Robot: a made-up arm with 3 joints. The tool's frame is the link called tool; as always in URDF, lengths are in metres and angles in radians. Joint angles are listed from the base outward.
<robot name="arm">
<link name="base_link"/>
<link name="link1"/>
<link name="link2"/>
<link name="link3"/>
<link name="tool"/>
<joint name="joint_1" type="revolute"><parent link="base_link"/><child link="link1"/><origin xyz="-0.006 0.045 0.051"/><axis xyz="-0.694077 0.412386 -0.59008"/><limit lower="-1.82" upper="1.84"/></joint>
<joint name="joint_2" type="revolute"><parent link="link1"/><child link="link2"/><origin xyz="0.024 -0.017 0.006"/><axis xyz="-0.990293 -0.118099 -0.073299"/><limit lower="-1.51" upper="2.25"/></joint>
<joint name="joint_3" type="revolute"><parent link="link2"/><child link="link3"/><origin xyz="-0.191 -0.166 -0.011"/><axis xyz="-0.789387 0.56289 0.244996"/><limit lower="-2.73" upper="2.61"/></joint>
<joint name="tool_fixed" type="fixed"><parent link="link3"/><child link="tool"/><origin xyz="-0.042 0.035 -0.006" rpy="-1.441 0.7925 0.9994"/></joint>
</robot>
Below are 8 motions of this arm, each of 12 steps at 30 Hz.
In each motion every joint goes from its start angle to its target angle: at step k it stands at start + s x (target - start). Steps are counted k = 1, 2, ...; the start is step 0. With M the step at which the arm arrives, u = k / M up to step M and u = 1 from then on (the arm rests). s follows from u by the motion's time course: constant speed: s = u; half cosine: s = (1 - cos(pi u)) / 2; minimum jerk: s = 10 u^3 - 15 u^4 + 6 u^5.
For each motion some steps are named. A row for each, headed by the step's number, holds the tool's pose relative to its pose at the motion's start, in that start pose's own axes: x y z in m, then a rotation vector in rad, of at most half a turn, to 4 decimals.
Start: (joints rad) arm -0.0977 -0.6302 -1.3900
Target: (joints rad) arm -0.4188 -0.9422 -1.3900
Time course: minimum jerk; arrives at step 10
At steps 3, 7, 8, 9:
3: -0.0052 0.0042 -0.0127 0.0842 -0.0144 -0.0408
7: -0.0207 0.0301 -0.0606 0.4411 -0.0651 -0.1926
8: -0.0223 0.0352 -0.0672 0.4980 -0.0718 -0.2137
9: -0.0229 0.0376 -0.0702 0.5248 -0.0748 -0.2234

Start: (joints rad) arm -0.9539 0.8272 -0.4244
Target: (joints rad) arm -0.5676 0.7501 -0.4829
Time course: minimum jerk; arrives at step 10
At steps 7, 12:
7: -0.0214 -0.0665 0.0124 0.0639 0.0413 0.2266
12: -0.0232 -0.0800 0.0149 0.0764 0.0515 0.2704

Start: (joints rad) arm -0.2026 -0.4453 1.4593
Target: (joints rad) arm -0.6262 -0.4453 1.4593
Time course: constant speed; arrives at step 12
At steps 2, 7, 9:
2: 0.0097 0.0007 -0.0148 -0.0554 0.0265 -0.0348
7: 0.0320 -0.0026 -0.0528 -0.1939 0.0927 -0.1219
9: 0.0401 -0.0059 -0.0682 -0.2493 0.1192 -0.1567

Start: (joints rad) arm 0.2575 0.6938 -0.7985
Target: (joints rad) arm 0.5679 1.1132 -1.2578
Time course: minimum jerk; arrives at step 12
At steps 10, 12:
10: 0.0285 -0.1021 0.0395 -0.2910 0.1050 0.1005
12: 0.0305 -0.1054 0.0411 -0.3020 0.1048 0.1046

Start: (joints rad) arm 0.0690 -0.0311 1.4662
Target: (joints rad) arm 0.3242 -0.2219 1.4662
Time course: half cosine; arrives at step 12
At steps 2, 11, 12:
2: -0.0019 -0.0001 0.0027 0.0031 -0.0121 0.0011
11: -0.0289 -0.0057 0.0387 0.0589 -0.1741 0.0079
12: -0.0295 -0.0059 0.0394 0.0602 -0.1770 0.0079

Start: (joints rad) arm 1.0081 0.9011 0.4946
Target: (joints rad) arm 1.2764 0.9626 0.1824
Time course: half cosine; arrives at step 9
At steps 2, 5, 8, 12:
2: -0.0082 -0.0024 0.0009 0.0083 0.0051 0.0004
5: -0.0399 -0.0149 0.0042 0.0382 0.0279 0.0023
8: -0.0644 -0.0282 0.0064 0.0581 0.0489 0.0039
12: -0.0662 -0.0293 0.0066 0.0595 0.0506 0.0040

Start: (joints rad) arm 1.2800 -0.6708 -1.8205
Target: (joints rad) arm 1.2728 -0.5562 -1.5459
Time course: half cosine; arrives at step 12
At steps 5, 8, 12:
5: 0.0019 0.0000 0.0017 -0.0404 -0.0282 0.1243
8: 0.0037 0.0000 0.0034 -0.0838 -0.0548 0.2513
12: 0.0047 -0.0001 0.0045 -0.1135 -0.0711 0.3349

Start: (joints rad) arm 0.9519 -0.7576 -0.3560
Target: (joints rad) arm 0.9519 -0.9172 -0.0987
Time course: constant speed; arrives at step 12
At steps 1, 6, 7, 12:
1: 0.0004 0.0015 -0.0002 0.0049 -0.0078 0.0124
6: 0.0024 0.0089 -0.0013 0.0270 -0.0490 0.0739
7: 0.0028 0.0103 -0.0014 0.0310 -0.0576 0.0861
12: 0.0051 0.0175 -0.0020 0.0484 -0.1026 0.1465

